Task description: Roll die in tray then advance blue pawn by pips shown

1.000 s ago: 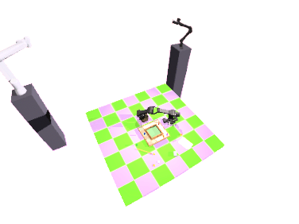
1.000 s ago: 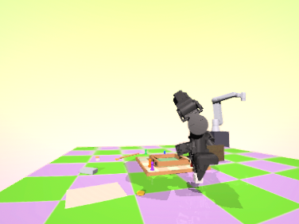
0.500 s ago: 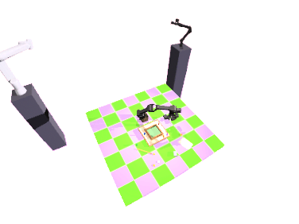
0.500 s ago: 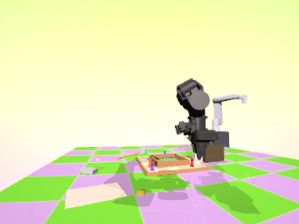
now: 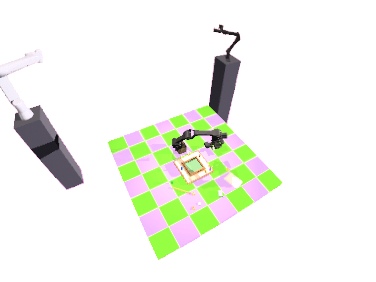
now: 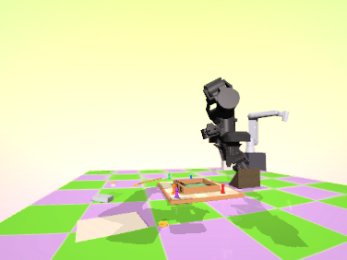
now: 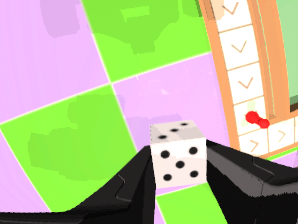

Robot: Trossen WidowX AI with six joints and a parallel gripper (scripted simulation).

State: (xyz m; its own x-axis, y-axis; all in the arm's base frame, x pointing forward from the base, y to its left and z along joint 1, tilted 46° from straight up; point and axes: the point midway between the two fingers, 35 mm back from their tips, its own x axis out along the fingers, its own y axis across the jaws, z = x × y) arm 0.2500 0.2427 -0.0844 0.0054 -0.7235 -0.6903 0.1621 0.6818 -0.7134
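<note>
My gripper tip is 34 cm to the left of the blue pawn and 10 cm above it. The rest, counted from my gripper tip: red pawn: 11 cm to the right, 10 cm below, 5 cm behind; purple pawn: 13 cm ahead, 11 cm to the right, 10 cm below; white die: right at my gripper tip.
</note>
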